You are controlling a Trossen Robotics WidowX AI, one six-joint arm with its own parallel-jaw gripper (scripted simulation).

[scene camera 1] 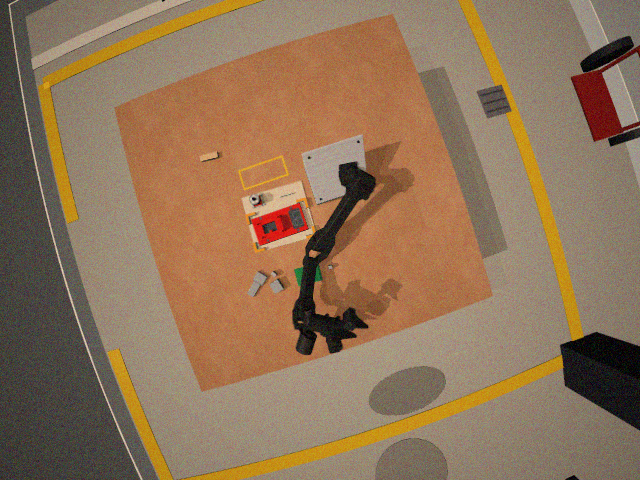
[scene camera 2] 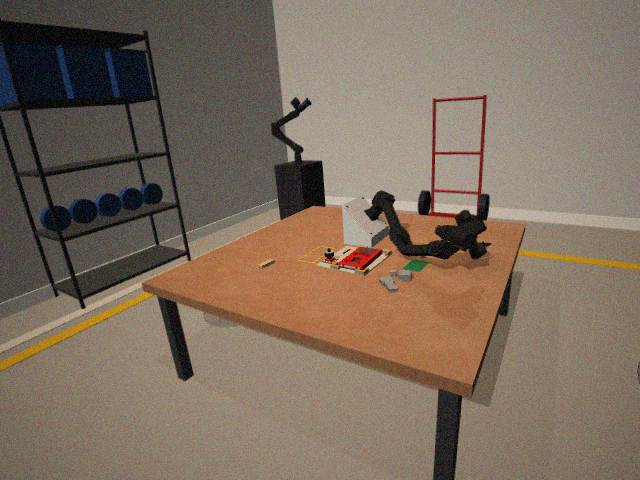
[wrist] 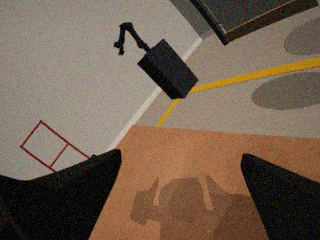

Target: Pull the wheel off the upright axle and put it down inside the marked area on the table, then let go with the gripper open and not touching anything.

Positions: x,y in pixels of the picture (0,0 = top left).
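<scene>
Scene camera 1 gives me a sight of my gripper, and in scene camera 2 (pixel 486 235) it appears too. The wrist view also shows my gripper. On my gripper, (scene camera 1: pixel 345 334) and (wrist: pixel 285 207) are the same spot.
</scene>
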